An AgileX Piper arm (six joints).
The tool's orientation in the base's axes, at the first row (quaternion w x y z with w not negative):
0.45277, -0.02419, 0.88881, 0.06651
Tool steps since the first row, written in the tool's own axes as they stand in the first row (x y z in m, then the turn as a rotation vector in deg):
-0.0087, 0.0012, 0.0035, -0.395, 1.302, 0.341
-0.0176, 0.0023, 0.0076, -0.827, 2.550, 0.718
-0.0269, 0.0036, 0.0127, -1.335, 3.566, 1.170
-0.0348, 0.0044, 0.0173, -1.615, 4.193, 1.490
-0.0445, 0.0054, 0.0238, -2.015, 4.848, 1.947
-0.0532, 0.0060, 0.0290, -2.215, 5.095, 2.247
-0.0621, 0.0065, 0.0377, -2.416, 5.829, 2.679
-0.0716, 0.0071, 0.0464, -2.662, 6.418, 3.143
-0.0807, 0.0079, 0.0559, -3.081, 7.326, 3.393
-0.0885, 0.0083, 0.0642, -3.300, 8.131, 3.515
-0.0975, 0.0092, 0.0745, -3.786, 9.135, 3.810
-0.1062, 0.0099, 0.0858, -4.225, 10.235, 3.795
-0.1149, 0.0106, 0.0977, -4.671, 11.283, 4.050
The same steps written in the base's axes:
0.0078, 0.0015, 0.0051, 0.372, 1.330, 0.246
0.0162, 0.0030, 0.0100, 0.799, 2.611, 0.497
0.0256, 0.0049, 0.0147, 1.356, 3.671, 0.742
0.0339, 0.0062, 0.0185, 1.713, 4.332, 0.843
0.0447, 0.0079, 0.0226, 2.247, 5.038, 0.964
0.0540, 0.0091, 0.0267, 2.580, 5.321, 0.975
0.0661, 0.0106, 0.0289, 2.968, 6.104, 0.957
0.0786, 0.0123, 0.0316, 3.424, 6.748, 0.943
0.0915, 0.0143, 0.0335, 3.778, 7.675, 1.224
0.1027, 0.0157, 0.0350, 3.922, 8.485, 1.407
0.1162, 0.0179, 0.0364, 4.341, 9.512, 1.725
0.1303, 0.0200, 0.0369, 4.473, 10.592, 2.195
0.1449, 0.0222, 0.0371, 4.832, 11.657, 2.508

